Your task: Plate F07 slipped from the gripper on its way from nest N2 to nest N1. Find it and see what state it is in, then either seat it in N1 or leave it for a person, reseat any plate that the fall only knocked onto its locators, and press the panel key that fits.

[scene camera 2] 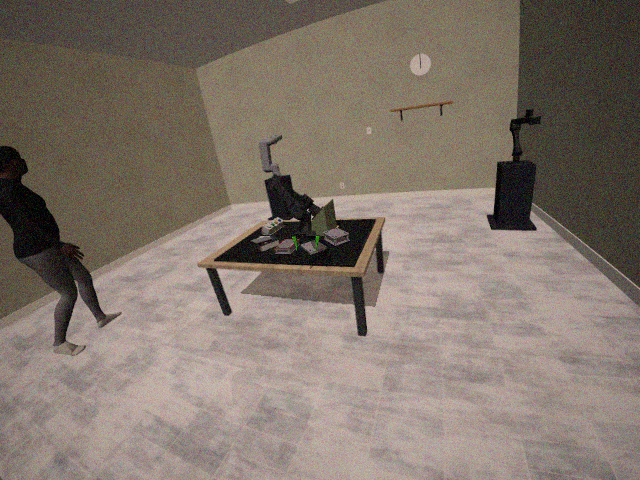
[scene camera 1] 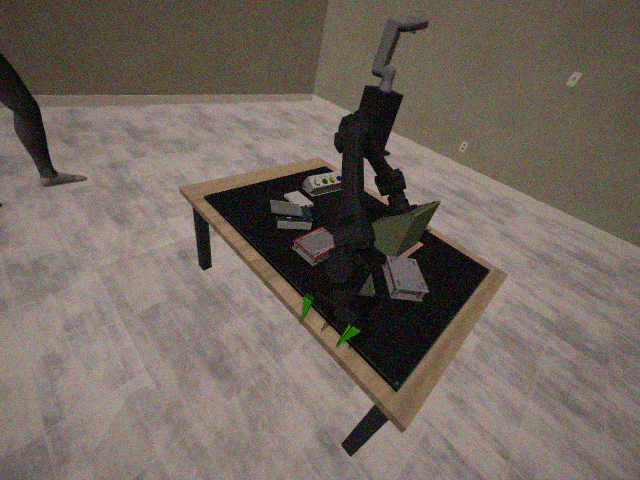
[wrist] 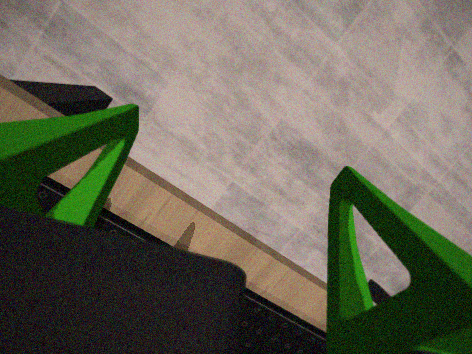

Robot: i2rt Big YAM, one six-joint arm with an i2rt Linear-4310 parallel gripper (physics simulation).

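Places are measured from the arm's base along level axes (x ahead, y left, z up), in metres.
Where they show: gripper, between the fingertips: (scene camera 2: 306, 251) (scene camera 1: 318, 334) (wrist: 242, 147); arm's base, origin of its link: (scene camera 2: 318, 214) (scene camera 1: 400, 212).
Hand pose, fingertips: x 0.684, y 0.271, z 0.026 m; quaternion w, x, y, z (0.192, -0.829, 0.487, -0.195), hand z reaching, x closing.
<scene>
Things, the pixels of their top centre, and the offset from my fingertips. "pt": a spot on its surface instead.
- grey plate, centre of its top: (scene camera 1: 286, 206) (scene camera 2: 261, 238) 0.072 m down, 0.287 m back, 0.554 m right
- grey plate with a red outline, centre of its top: (scene camera 1: 319, 240) (scene camera 2: 286, 242) 0.109 m down, 0.311 m back, 0.353 m right
- flat grey piece, a spot on its surface: (scene camera 1: 368, 287) pt 0.135 m down, 0.338 m back, 0.096 m right
- grey stacked unit, centre of its top: (scene camera 1: 407, 271) (scene camera 2: 335, 231) 0.093 m down, 0.490 m back, 0.056 m right
- key panel, centre of its top: (scene camera 1: 326, 174) (scene camera 2: 272, 221) 0.071 m down, 0.642 m back, 0.716 m right
- white card, centre of its top: (scene camera 1: 298, 198) 0.141 m down, 0.443 m back, 0.668 m right
My gripper (scene camera 1: 319, 334) (scene camera 2: 306, 249) (wrist: 242, 147) is open and empty, pointing down above the table's near wooden edge. A grey plate (scene camera 1: 286, 208) (scene camera 2: 264, 239) sits tilted over a grey block at the left. Right of it lies a grey plate with a red outline (scene camera 1: 315, 242) (scene camera 2: 285, 244). A flat grey piece (scene camera 1: 368, 287) (scene camera 2: 313, 247) is largely hidden by the arm in the first scene view. A grey stacked unit (scene camera 1: 406, 276) (scene camera 2: 336, 236) stands at the right. The key panel (scene camera 1: 323, 182) (scene camera 2: 272, 226) is at the back left. Labels are unreadable, so F07, N1 and N2 cannot be told apart.
An olive-green angled screen (scene camera 1: 403, 230) (scene camera 2: 323, 221) stands behind the plates. A white card (scene camera 1: 298, 198) lies near the panel. The table's wooden rim (scene camera 1: 253, 266) (scene camera 2: 289, 267) (wrist: 200, 215) borders the black mat. A person (scene camera 1: 28, 121) (scene camera 2: 36, 232) stands off to the left.
</scene>
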